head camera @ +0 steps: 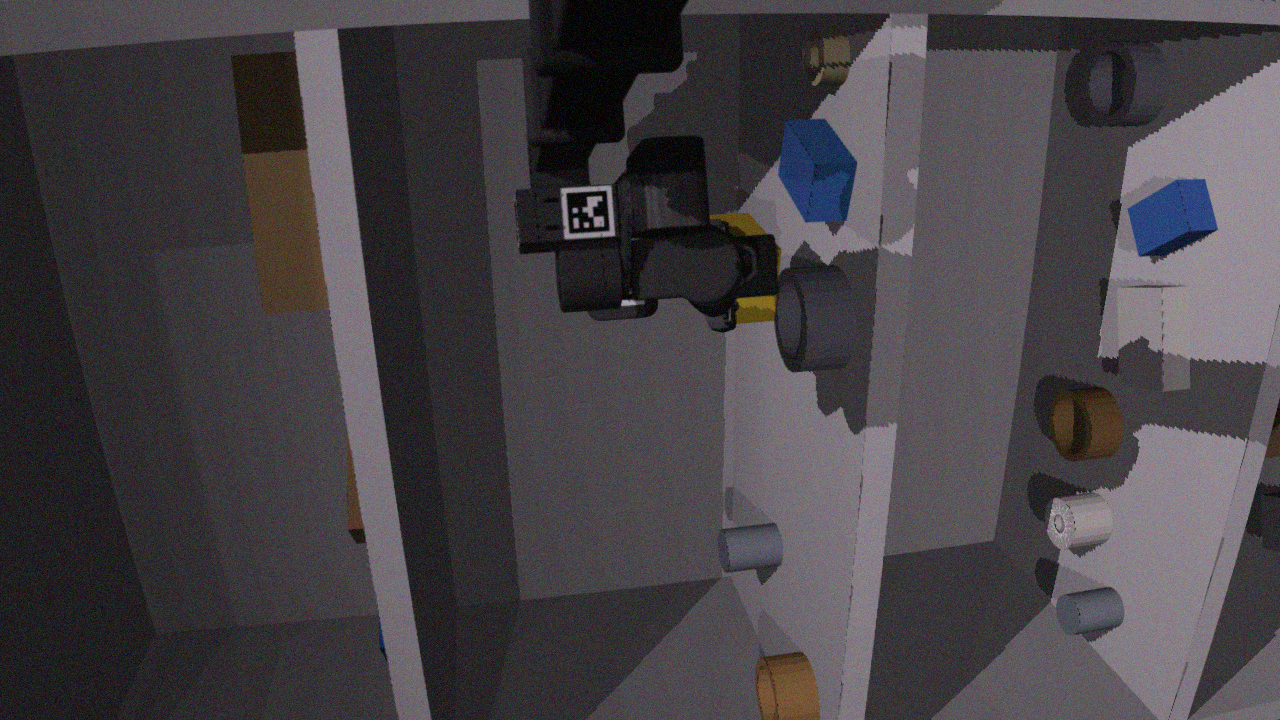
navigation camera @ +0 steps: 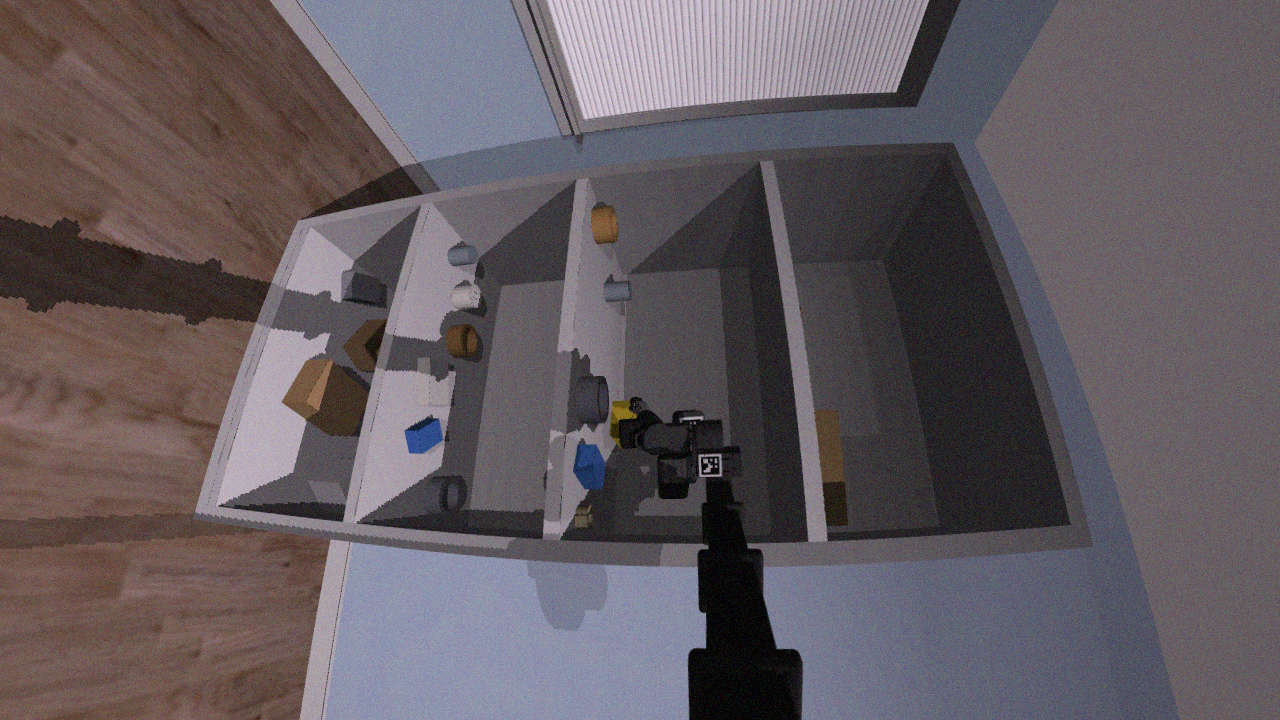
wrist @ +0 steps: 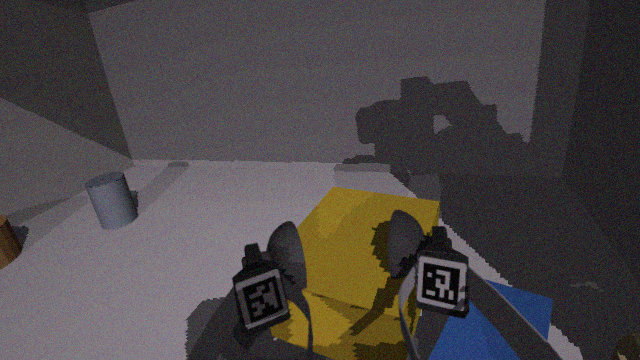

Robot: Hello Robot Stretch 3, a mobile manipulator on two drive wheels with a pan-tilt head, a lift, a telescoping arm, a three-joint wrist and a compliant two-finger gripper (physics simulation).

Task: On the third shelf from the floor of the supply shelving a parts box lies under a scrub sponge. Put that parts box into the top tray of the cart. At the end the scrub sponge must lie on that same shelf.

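My gripper (head camera: 726, 273) (navigation camera: 631, 431) (wrist: 345, 243) is inside the third shelf bay, shut on the yellow scrub sponge (head camera: 758, 309) (navigation camera: 619, 413) (wrist: 340, 235). In the wrist view the sponge sits between both fingertips; its height over the shelf board is hard to judge. The blue parts box (head camera: 816, 170) (navigation camera: 588, 466) (wrist: 535, 306) stands on that shelf (wrist: 165, 280), apart from the sponge in the head view and with its top uncovered. In the wrist view it shows at the lower right, partly behind the right finger. The cart does not show.
A dark grey ring (head camera: 827, 317) (navigation camera: 593, 399) stands beside the sponge. A blue-grey cylinder (head camera: 750, 548) (navigation camera: 617, 290) (wrist: 112, 201), an orange ring (head camera: 787, 685) (navigation camera: 605, 223) and a small tan piece (head camera: 830, 60) (navigation camera: 583, 515) share this shelf. Another blue box (head camera: 1172, 217) (navigation camera: 423, 435) stands one shelf lower.
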